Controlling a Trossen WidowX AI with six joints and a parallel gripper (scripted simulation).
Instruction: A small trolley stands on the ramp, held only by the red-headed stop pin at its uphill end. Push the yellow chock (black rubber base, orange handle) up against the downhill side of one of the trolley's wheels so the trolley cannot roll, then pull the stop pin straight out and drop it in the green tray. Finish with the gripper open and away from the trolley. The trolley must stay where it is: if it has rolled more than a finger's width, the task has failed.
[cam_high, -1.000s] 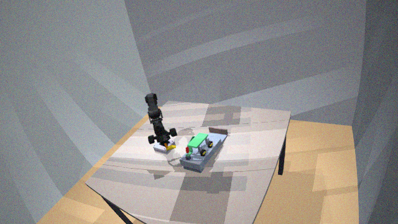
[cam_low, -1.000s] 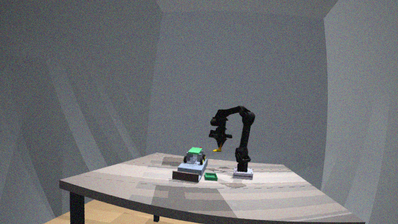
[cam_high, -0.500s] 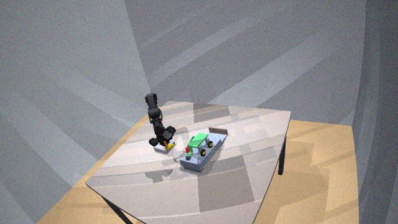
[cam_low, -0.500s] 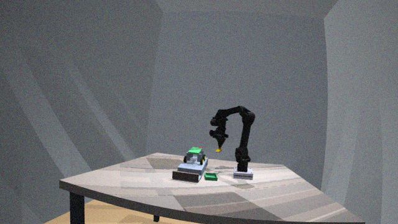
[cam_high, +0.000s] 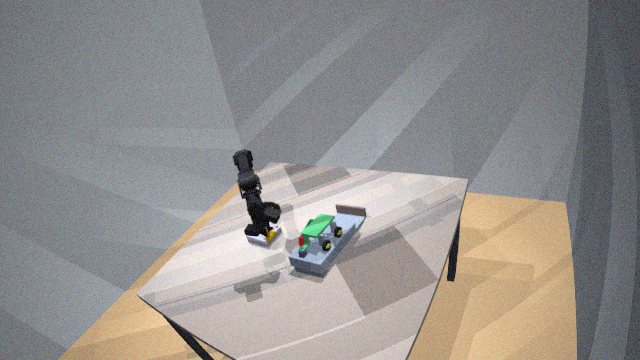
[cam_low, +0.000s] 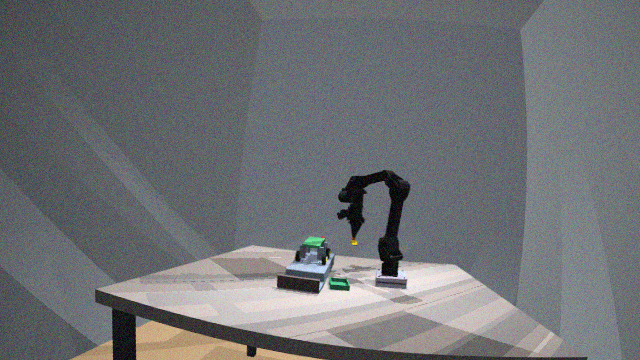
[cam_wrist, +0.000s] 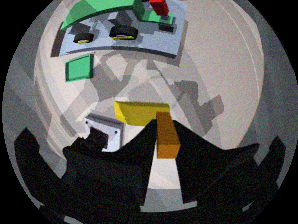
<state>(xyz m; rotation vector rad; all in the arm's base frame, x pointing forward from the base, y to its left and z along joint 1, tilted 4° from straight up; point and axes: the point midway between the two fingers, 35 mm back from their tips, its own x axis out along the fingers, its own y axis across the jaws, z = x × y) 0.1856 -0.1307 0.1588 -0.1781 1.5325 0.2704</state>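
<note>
Right now my gripper tip is 2 cm to the right of the yellow chock, 1 cm past it and 1 cm above it. The rest, counted from my gripper tip: trolley 15 cm to the left, 14 cm ahead, 6 cm below; then red-headed stop pin 13 cm ahead, 5 cm below, 4 cm to the left; then dark end wall 41 cm to the left, 14 cm below, 11 cm ahead.
</note>
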